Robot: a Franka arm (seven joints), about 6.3 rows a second.
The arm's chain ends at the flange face. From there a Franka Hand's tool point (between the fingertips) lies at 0.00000 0.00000 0.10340 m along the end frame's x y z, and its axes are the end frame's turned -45 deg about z.
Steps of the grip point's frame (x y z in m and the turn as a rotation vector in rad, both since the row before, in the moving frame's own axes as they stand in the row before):
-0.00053, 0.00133, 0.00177, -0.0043, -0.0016, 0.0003
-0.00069, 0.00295, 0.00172, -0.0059, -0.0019, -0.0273
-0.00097, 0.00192, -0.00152, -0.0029, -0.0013, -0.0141
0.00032, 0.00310, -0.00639, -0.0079, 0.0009, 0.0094
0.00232, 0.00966, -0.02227, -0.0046, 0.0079, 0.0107
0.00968, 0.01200, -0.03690, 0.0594, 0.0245, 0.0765
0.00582, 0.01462, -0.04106, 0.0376, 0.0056, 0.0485
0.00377, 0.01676, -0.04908, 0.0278, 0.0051, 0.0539
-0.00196, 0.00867, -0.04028, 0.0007, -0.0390, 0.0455
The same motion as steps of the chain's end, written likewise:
0.00037, 0.00088, 0.00177, -0.0042, 0.0019, 0.0003
0.00130, 0.00201, 0.00172, -0.0055, 0.0028, -0.0273
0.00055, 0.00174, -0.00152, -0.0030, 0.0011, -0.0141
0.00178, 0.00145, -0.00639, -0.0049, 0.0062, 0.0094
0.00756, 0.00543, -0.02227, 0.0023, 0.0088, 0.0107
0.01764, 0.00786, -0.03669, 0.0593, -0.0247, 0.0765
0.01671, 0.00944, -0.04099, 0.0305, -0.0226, 0.0485
0.01611, 0.01163, -0.04904, 0.0233, -0.0161, 0.0539
0.00771, 0.00478, -0.04020, -0.0271, -0.0281, 0.0455

